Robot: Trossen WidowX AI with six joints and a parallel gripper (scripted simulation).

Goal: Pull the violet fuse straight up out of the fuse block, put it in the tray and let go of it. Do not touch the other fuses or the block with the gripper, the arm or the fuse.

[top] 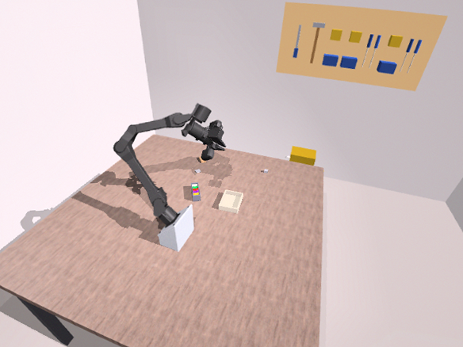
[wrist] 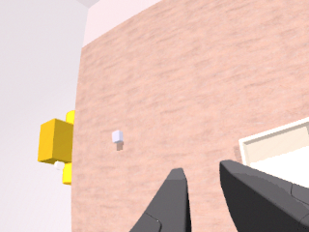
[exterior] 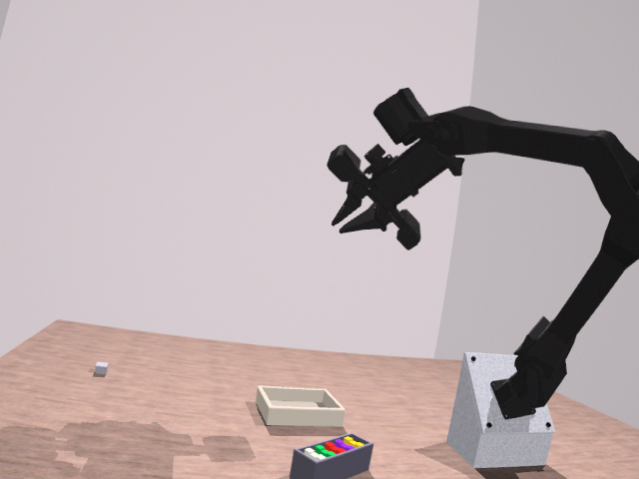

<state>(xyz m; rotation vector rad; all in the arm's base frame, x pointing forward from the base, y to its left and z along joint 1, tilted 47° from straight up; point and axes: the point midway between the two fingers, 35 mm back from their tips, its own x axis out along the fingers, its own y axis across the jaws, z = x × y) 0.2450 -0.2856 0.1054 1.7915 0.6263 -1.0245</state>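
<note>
Right now my gripper tip is 30 cm above the violet fuse, 15 cm to the right of it and 1 cm past it. Round my gripper tip: beige tray 33 cm below, 4 cm to the right.
</note>
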